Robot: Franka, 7 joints.
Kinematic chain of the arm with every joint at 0, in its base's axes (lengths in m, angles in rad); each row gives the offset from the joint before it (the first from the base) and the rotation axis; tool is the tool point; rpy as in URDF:
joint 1: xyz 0 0 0.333 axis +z
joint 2: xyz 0 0 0 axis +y
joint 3: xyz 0 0 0.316 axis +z
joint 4: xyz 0.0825 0 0 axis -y
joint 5: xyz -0.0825 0 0.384 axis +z
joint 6: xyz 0 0 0 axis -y
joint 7: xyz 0.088 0 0 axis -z
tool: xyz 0 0 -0.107 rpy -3.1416 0 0
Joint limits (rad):
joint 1: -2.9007..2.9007
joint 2: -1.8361..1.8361
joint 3: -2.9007..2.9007
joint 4: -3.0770..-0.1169
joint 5: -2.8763..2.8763
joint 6: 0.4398..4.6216
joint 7: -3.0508..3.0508
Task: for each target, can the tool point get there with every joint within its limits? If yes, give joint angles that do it. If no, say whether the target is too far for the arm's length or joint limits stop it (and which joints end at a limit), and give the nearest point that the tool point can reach.
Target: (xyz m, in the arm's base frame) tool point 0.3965 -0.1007 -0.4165
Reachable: no: joint limits stop it (at a limit: joint 2) | nearest point 0.3825 -0.0971 -0.3490 | short by 0.069 m
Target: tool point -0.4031 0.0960 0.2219
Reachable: yes | joints 1.2287 -0.3295 1.7830 -2.5986 -1.1710 2.3730 1.0953
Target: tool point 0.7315 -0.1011 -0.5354
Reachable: no: too far | nearest point 0.5658 -0.0782 -0.2760 | short by 0.309 m
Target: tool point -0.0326 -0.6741 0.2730
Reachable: yes | joints 0.8860 -1.3682 -1.7580 -0.9810 2.4259 3.9216 -2.3025
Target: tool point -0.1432 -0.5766 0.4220
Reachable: yes | joints -0.7768 0.2173 -1.0870 -2.0097 0.3152 2.3084 -0.2261
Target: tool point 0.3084 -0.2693 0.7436
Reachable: yes | joints 0.8735 -1.0607 -1.0193 -2.2054 -0.7266 3.7014 0.8761
